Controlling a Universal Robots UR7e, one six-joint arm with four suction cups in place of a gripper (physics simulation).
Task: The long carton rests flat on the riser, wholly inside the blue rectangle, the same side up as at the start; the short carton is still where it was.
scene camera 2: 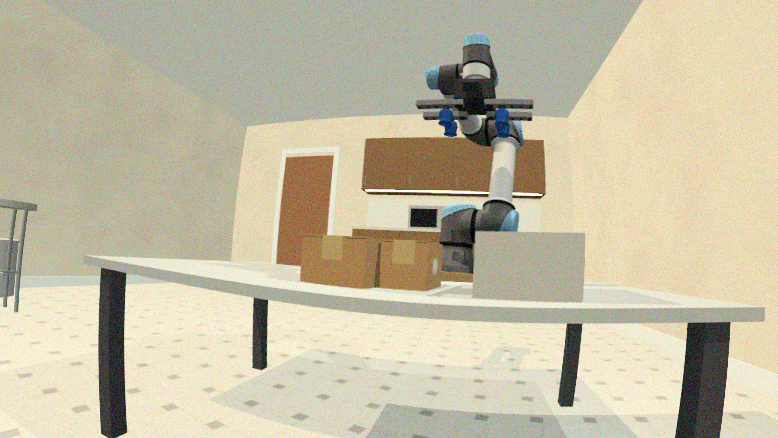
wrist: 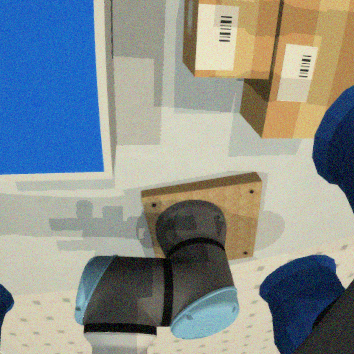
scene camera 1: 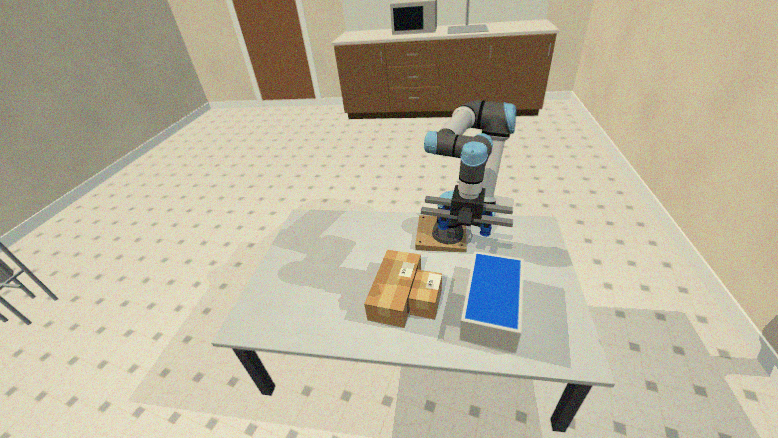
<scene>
My suction head (scene camera 2: 445, 115) carries nothing. A long carton (scene camera 2: 347, 261) rests on the table. A riser (scene camera 2: 533, 266) sits on the table. A short carton (scene camera 2: 414, 265) rests on the table.
</scene>
